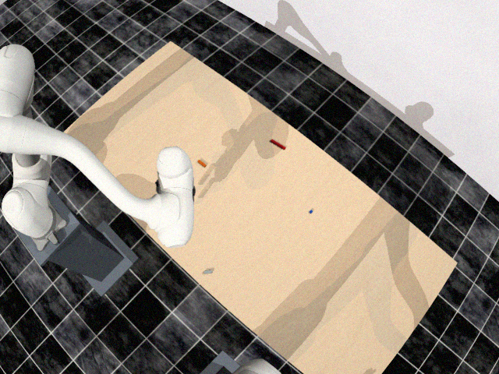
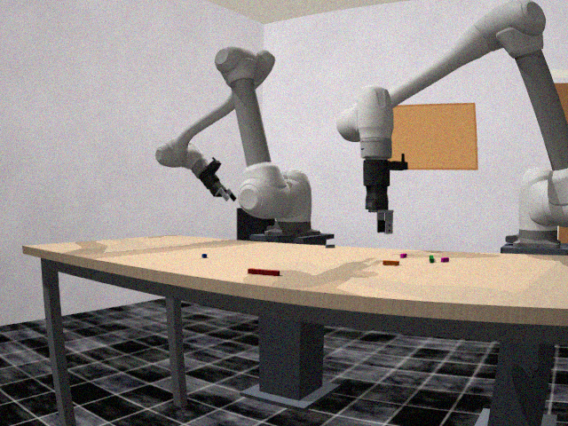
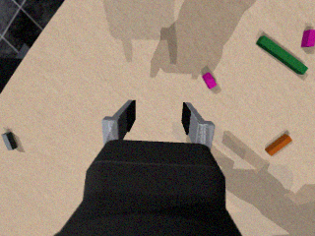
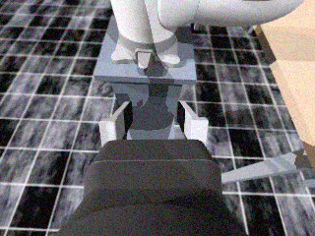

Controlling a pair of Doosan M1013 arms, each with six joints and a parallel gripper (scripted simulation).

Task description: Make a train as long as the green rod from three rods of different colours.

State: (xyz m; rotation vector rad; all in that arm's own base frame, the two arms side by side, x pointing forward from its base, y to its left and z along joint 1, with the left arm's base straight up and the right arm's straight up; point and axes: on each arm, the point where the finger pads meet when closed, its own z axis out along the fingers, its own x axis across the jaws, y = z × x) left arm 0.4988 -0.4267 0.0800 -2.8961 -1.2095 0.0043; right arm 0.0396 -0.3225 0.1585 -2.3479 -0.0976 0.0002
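Now: left hand 17 cm to the right of the green rod, 8 cm above it and 6 cm short of it. The rest, counted from my left hand: orange rod 18 cm ahead, 10 cm to the left, 8 cm below; then grey rod 24 cm to the right, 11 cm behind, 8 cm below; then red rod 46 cm ahead, 8 cm below, 6 cm to the right.
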